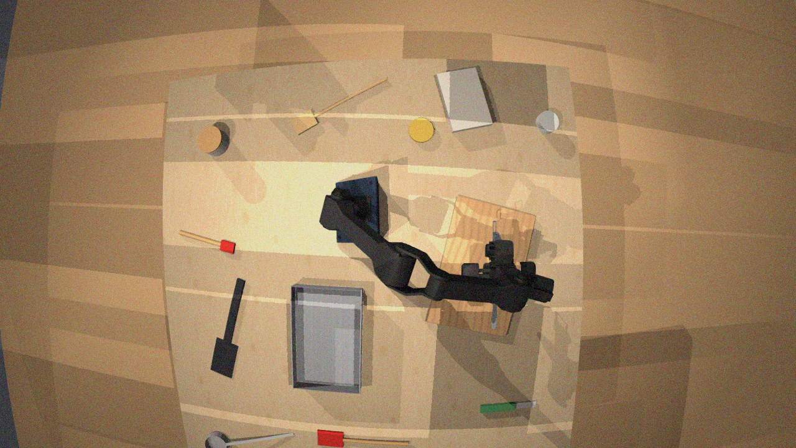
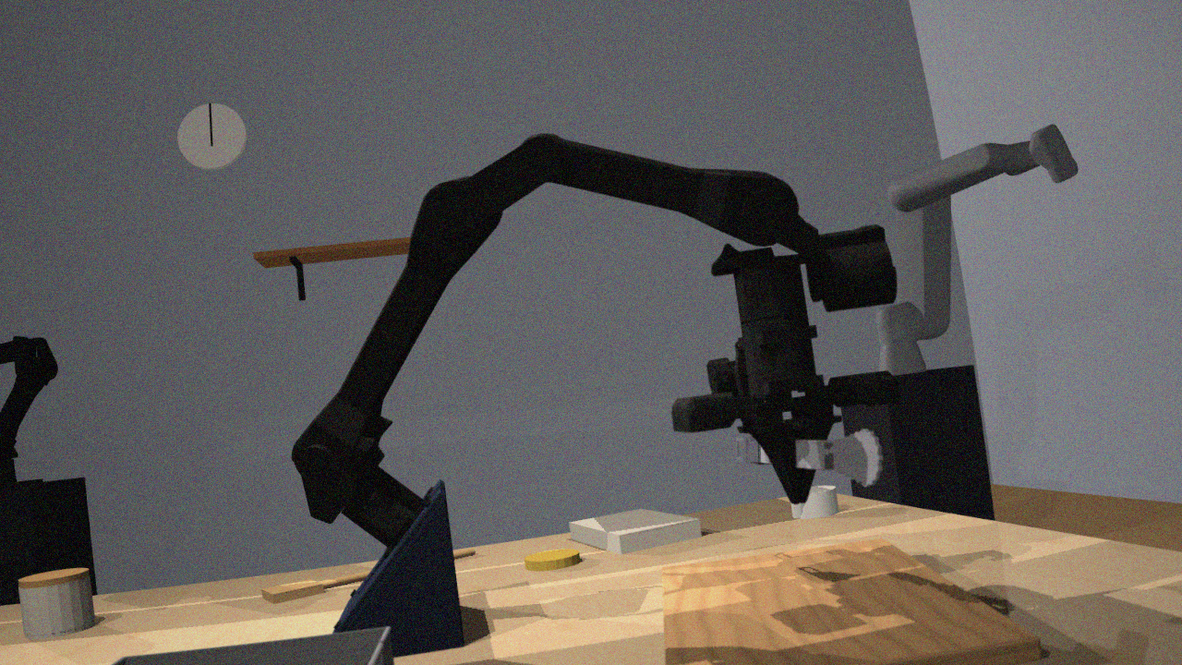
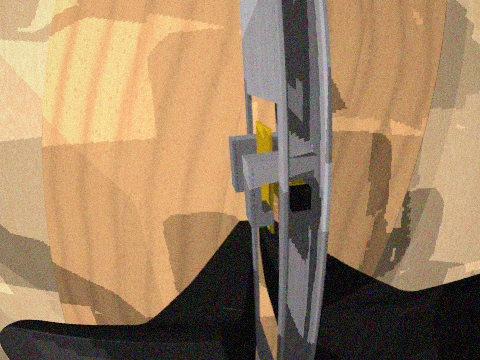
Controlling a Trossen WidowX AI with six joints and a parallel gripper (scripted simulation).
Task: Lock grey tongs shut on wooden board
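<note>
The yellow marker lies 30 mm behind my gripper tip and 40 mm above it. Also, from my gripper tip: wooden board 90 mm below; yellow disc 390 mm behind, 180 mm to the right, 80 mm below; green-handled knife 430 mm ahead, 110 mm to the left, 90 mm below.
</note>
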